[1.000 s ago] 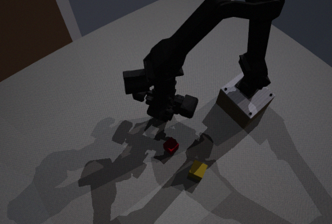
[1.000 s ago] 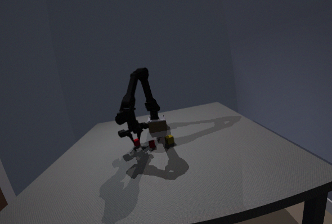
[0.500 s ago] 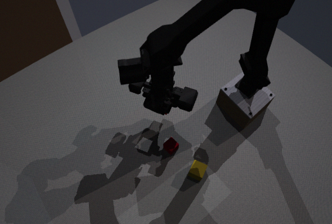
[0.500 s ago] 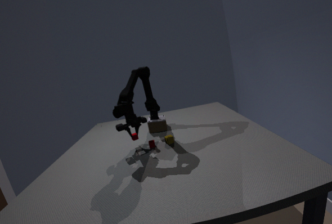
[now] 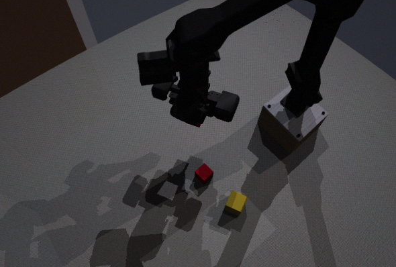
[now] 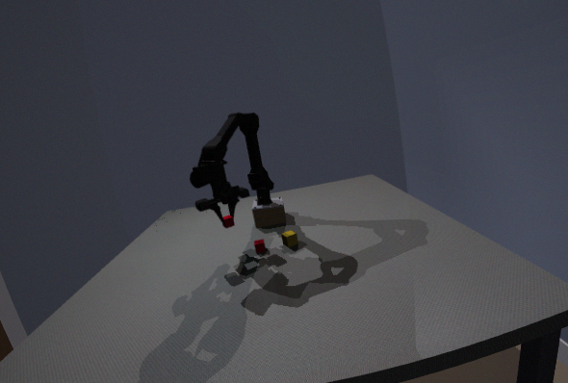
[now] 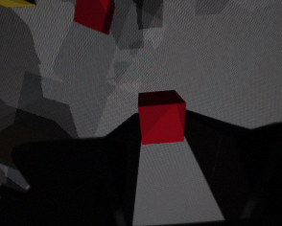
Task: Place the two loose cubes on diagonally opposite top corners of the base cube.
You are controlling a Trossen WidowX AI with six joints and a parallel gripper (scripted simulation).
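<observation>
My gripper tip is 6 cm short of the yellow base cube, 20 cm to the right of it and 9 cm above it.
</observation>
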